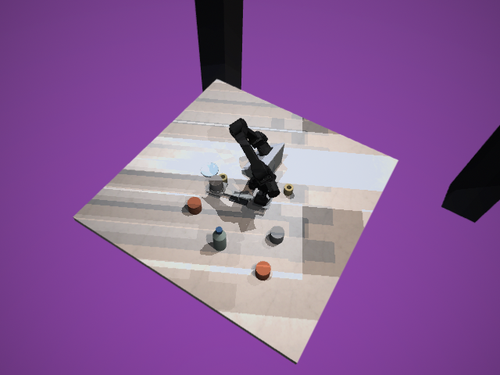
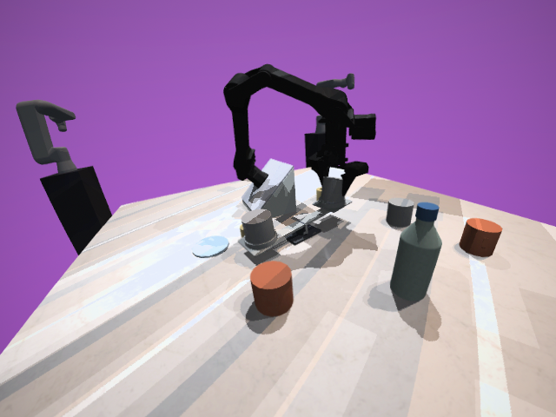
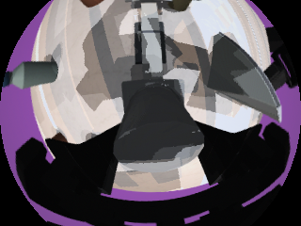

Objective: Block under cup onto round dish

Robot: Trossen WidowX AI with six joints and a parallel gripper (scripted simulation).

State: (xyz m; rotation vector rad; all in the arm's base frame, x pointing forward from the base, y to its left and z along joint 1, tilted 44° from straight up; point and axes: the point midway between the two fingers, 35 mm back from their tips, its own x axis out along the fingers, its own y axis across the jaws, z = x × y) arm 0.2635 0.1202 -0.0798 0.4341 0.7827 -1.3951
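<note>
Now: gripper tip 1 cm to the left of the grey block and 1 cm above it. Also, from my gripper tip: bottle (31 cm ahead, 6 cm to the right, 2 cm above); then pale blue round dish (4 cm behind, 38 cm to the right, 9 cm below); then black balance (3 cm ahead, 13 cm to the right, 7 cm below).
</note>
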